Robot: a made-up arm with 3 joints.
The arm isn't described. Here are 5 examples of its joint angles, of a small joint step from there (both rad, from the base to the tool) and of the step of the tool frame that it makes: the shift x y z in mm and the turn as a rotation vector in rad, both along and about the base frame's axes.
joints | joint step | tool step
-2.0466 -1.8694 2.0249 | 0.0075 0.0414 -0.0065 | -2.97 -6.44 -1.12 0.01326 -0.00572 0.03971
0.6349 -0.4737 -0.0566 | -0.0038 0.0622 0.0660 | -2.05 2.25 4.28 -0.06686 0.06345 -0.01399
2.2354 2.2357 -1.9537 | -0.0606 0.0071 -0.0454 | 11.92 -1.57 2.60 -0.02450 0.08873 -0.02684
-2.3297 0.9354 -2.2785 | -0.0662 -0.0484 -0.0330 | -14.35 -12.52 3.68 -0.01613 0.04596 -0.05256
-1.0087 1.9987 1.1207 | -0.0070 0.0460 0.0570 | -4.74 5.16 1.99 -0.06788 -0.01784 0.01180
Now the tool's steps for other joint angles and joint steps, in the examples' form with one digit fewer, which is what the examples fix.
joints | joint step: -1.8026 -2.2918 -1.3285 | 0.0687 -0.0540 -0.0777
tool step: 13.8 12.6 -16.1 -0.0664 -0.0158 -0.0417
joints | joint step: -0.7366 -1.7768 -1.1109 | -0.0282 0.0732 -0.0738
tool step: -10.1 -16.8 11.0 -0.1031 0.0406 -0.0033
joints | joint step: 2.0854 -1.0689 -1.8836 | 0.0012 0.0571 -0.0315
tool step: -9.0 -3.3 -8.2 0.0518 -0.0171 -0.0363
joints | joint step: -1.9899 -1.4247 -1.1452 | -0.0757 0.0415 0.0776
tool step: -8.0 -3.8 13.9 0.0870 0.0885 0.0035
